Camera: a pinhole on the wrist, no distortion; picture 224 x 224 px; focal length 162.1 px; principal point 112.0 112.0 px. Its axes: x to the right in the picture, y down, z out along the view. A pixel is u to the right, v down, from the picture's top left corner.
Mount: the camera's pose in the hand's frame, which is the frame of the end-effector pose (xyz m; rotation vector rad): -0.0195 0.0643 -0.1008 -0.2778 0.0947 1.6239
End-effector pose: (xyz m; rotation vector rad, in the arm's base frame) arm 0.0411 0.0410 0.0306 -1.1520 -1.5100 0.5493
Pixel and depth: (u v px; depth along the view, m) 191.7 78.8 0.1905
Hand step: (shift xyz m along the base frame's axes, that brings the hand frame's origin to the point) 0.0126 0.0926 -0.1905
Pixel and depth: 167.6 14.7 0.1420
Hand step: 0.0271 0.1109 -0.1133
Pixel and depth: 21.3 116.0 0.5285
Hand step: -0.4874 -0.0008 -0.0911
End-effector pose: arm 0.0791 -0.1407 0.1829 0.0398 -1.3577 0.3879
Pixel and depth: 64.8 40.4 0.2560
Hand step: -0.1731 0.0274 0.0897
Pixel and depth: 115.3 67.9 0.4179
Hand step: -0.3403 0.0976 0.0749
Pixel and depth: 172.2 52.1 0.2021
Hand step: -0.1312 0.1623 0.0071
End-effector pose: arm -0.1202 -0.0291 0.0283 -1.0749 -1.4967 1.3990
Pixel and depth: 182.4 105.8 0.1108
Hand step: 0.0222 -0.0246 -0.1363
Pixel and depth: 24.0 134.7 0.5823
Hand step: -0.4576 -0.3161 0.0809
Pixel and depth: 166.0 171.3 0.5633
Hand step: -0.2413 -0.3953 -0.3845
